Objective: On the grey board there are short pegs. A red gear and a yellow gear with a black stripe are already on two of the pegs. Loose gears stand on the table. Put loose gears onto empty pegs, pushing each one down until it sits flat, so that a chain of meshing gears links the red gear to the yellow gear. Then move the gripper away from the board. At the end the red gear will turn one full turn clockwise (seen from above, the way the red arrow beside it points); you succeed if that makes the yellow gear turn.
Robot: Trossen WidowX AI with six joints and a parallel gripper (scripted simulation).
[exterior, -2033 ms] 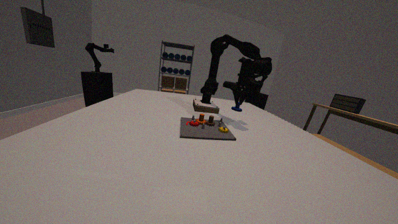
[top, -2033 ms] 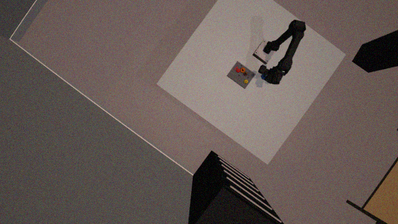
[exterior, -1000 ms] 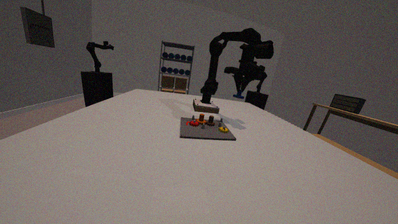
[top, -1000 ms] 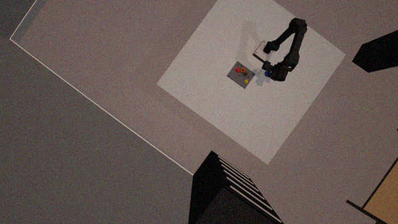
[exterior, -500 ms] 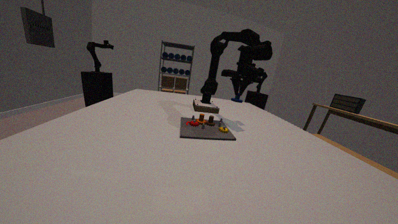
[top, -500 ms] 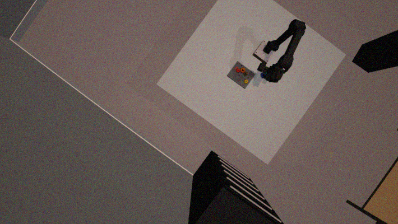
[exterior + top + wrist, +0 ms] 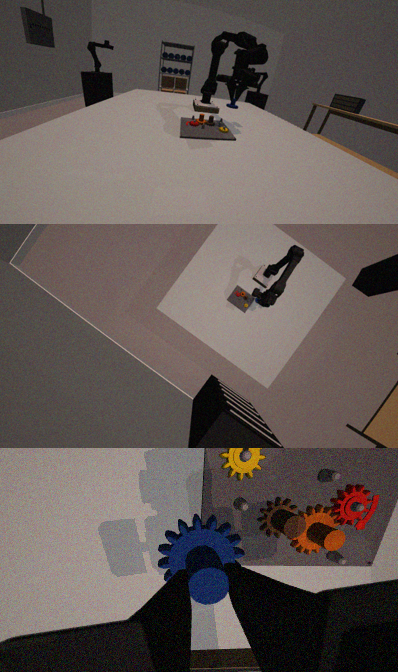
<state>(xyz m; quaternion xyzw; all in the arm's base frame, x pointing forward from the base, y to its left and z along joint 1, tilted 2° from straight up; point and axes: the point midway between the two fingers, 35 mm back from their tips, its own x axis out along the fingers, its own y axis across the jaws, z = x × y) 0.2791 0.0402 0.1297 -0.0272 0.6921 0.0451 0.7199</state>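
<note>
The brown gear lies 9 cm to the right of my gripper tip and 10 cm below it. Round my gripper tip: orange gear 1 cm behind, 13 cm to the right, 10 cm below; blue gear 1 cm below; yellow gear 6 cm ahead, 5 cm to the right, 11 cm below.
</note>
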